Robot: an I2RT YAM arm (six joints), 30 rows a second.
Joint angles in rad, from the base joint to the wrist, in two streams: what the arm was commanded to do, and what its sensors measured. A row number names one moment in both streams.
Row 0, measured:
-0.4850, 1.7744, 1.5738, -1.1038, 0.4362, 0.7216
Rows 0 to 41, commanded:
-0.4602, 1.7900, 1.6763, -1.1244, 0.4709, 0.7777
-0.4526, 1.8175, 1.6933, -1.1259, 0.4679, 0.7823
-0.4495, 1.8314, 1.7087, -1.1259, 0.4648, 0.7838
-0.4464, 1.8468, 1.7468, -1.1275, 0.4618, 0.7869
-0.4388, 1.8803, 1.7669, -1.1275, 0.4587, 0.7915
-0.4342, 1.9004, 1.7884, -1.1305, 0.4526, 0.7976
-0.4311, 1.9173, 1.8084, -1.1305, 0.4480, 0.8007
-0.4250, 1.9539, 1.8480, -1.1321, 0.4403, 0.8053
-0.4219, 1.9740, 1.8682, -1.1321, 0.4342, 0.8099
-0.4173, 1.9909, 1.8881, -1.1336, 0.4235, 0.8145
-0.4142, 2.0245, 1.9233, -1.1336, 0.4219, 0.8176
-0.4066, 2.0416, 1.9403, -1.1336, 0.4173, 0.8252
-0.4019, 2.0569, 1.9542, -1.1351, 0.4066, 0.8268
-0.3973, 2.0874, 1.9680, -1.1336, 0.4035, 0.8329
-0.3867, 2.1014, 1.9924, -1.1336, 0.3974, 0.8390
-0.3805, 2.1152, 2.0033, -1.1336, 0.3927, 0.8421
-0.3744, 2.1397, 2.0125, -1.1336, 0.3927, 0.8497
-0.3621, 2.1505, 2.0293, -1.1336, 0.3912, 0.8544
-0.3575, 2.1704, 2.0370, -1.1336, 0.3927, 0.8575
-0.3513, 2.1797, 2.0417, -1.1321, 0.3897, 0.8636
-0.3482, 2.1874, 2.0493, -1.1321, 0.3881, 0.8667
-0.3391, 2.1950, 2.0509, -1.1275, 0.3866, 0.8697
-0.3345, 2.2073, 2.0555, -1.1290, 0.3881, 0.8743
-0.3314, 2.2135, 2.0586, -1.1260, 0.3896, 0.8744
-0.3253, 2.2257, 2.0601, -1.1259, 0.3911, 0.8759
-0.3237, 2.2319, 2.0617, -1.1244, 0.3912, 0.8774
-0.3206, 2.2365, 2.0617, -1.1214, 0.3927, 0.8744
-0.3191, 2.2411, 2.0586, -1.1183, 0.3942, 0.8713
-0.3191, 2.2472, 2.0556, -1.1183, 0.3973, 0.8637
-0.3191, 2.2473, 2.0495, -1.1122, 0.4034, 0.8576
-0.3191, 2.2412, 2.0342, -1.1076, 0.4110, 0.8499
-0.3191, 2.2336, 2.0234, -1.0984, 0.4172, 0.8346
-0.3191, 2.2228, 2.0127, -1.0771, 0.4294, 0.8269
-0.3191, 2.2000, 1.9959, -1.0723, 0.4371, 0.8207
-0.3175, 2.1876, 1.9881, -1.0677, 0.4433, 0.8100
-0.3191, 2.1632, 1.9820, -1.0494, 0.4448, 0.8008
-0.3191, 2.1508, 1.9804, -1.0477, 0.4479, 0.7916
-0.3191, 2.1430, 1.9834, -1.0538, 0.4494, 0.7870
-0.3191, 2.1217, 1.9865, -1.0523, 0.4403, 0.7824
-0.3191, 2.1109, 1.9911, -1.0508, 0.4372, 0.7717
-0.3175, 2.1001, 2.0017, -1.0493, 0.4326, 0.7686
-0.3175, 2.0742, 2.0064, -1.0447, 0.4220, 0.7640
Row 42, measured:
-0.3248, 2.2234, 1.9621, -1.0557, 0.4137, 0.7856
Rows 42 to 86, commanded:
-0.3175, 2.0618, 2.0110, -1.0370, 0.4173, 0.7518
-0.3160, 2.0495, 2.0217, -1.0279, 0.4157, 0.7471
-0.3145, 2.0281, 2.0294, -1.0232, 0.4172, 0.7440
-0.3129, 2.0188, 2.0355, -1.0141, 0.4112, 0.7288
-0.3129, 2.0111, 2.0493, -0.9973, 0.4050, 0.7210
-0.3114, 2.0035, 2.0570, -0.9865, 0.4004, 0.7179
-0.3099, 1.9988, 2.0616, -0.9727, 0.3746, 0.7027
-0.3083, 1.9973, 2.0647, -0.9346, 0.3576, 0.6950
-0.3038, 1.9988, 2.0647, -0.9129, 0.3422, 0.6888
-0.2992, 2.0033, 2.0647, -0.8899, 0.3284, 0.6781
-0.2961, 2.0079, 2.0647, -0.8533, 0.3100, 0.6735
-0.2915, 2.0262, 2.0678, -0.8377, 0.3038, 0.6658
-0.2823, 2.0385, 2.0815, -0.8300, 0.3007, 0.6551
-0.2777, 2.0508, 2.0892, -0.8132, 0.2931, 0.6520
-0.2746, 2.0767, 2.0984, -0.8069, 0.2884, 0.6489
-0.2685, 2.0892, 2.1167, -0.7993, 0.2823, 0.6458
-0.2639, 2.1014, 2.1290, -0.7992, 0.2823, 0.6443
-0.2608, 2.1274, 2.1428, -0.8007, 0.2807, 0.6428
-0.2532, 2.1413, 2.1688, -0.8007, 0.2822, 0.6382
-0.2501, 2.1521, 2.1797, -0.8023, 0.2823, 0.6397
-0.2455, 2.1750, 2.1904, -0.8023, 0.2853, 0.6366
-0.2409, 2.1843, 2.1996, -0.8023, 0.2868, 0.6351
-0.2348, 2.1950, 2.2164, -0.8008, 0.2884, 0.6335
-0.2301, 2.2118, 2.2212, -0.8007, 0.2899, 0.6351
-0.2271, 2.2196, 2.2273, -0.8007, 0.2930, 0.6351
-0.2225, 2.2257, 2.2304, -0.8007, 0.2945, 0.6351
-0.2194, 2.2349, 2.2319, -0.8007, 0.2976, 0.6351
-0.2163, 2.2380, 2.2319, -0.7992, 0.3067, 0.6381
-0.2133, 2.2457, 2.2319, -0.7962, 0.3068, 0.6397
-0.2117, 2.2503, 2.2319, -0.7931, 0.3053, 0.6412
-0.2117, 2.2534, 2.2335, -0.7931, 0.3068, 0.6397
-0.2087, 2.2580, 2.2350, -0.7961, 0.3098, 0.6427
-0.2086, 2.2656, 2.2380, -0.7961, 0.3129, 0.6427
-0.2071, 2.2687, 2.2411, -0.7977, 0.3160, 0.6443
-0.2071, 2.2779, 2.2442, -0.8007, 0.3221, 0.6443
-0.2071, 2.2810, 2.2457, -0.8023, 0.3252, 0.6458
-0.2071, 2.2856, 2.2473, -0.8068, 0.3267, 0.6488
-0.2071, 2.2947, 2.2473, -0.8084, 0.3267, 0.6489
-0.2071, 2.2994, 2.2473, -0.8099, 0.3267, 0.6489
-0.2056, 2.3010, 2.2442, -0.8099, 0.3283, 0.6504
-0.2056, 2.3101, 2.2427, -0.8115, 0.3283, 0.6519
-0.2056, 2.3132, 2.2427, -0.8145, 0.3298, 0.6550
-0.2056, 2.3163, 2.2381, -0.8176, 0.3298, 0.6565
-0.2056, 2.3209, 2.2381, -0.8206, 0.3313, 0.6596
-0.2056, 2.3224, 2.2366, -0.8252, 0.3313, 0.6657
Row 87, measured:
-0.2138, 2.3482, 2.1971, -0.8253, 0.3145, 0.6479
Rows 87 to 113, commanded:
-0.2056, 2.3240, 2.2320, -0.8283, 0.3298, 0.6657
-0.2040, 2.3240, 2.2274, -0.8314, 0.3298, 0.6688
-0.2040, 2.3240, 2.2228, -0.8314, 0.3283, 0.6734
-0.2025, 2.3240, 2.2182, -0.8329, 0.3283, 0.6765
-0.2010, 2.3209, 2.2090, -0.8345, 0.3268, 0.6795
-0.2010, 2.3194, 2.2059, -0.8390, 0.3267, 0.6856
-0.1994, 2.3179, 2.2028, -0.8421, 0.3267, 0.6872
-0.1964, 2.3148, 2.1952, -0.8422, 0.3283, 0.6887
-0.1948, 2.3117, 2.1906, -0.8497, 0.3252, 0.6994
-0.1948, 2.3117, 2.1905, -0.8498, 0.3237, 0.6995
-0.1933, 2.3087, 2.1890, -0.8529, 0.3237, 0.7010
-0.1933, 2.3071, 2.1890, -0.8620, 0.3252, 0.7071
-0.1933, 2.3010, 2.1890, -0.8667, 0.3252, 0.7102
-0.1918, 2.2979, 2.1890, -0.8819, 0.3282, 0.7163
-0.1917, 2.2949, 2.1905, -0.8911, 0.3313, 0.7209
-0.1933, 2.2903, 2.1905, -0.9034, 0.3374, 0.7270
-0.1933, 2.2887, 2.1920, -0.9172, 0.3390, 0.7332
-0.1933, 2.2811, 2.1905, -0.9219, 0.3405, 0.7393
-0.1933, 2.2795, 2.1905, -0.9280, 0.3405, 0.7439
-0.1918, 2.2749, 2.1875, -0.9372, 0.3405, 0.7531
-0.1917, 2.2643, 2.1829, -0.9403, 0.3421, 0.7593
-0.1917, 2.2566, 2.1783, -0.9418, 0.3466, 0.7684
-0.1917, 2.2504, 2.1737, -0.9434, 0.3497, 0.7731
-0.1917, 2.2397, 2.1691, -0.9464, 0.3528, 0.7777
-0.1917, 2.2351, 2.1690, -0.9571, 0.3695, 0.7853
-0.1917, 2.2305, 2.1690, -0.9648, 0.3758, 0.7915
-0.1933, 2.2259, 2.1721, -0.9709, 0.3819, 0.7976
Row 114, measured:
-0.2008, 2.3466, 2.1590, -0.9314, 0.3378, 0.7502
